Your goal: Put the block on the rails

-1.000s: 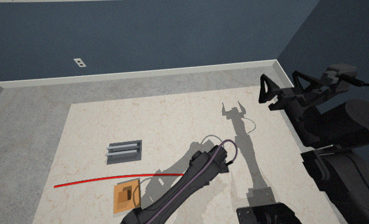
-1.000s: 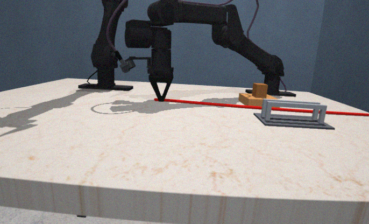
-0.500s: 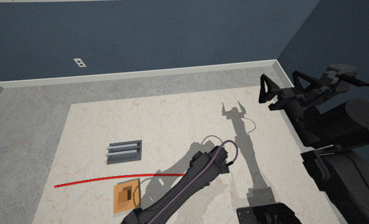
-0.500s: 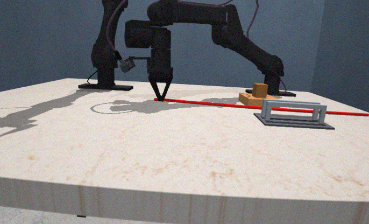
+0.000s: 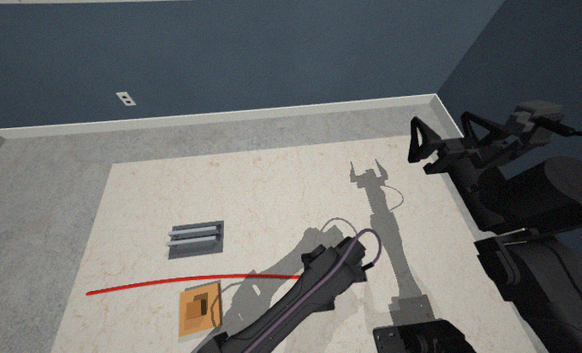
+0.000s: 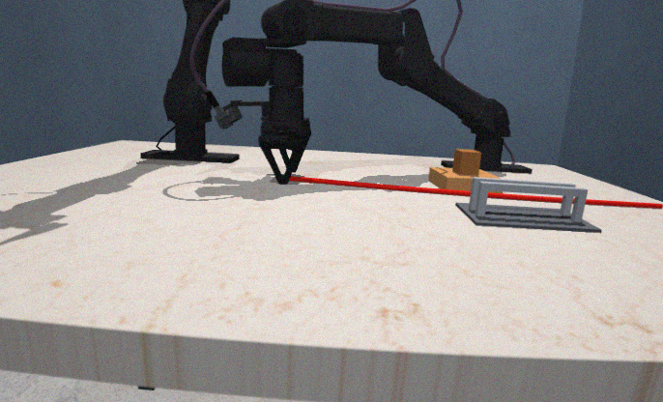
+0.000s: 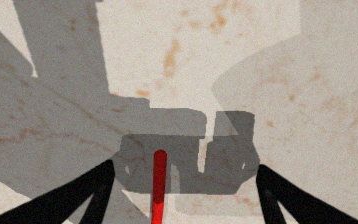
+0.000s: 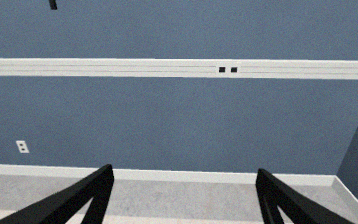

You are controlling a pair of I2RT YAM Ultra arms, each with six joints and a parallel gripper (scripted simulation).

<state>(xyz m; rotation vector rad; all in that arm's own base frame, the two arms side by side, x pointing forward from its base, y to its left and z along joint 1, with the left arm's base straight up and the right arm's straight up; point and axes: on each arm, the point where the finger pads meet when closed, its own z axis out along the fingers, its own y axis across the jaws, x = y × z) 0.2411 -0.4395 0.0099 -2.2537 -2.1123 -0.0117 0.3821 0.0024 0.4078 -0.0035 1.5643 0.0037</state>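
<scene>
My left gripper is now 310 mm to the right of the orange block, 20 mm below it and 20 mm short of it. The rest, counted from my left hand: grey rack (310 mm to the left, 220 mm ahead, 10 mm above).
</scene>
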